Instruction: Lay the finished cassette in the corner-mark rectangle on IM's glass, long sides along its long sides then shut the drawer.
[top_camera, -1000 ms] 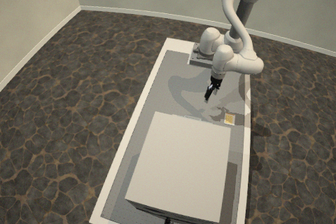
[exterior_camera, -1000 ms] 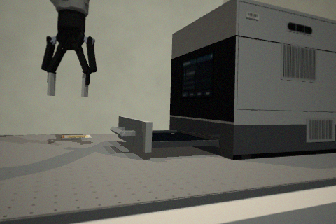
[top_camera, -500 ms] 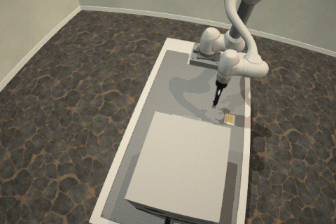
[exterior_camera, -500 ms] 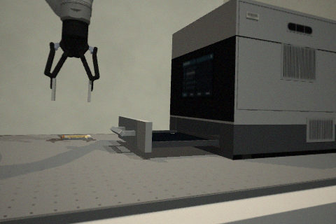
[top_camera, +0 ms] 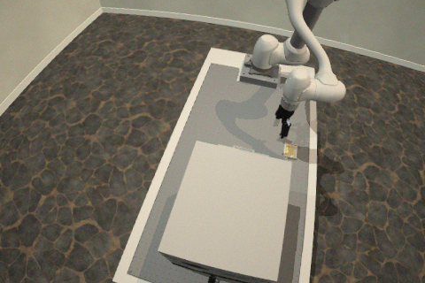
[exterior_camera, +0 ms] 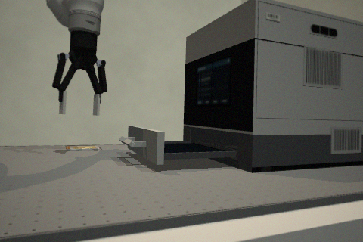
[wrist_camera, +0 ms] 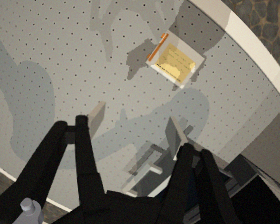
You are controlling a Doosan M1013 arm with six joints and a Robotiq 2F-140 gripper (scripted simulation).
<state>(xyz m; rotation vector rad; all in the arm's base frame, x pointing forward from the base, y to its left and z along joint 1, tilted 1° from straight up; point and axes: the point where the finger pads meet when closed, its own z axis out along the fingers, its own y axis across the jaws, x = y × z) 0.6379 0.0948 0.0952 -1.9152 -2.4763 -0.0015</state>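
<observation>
Now: the cassette FINISHED 13 cm below my hand, 10 cm to the left of it and 2 cm ahead of it.
</observation>
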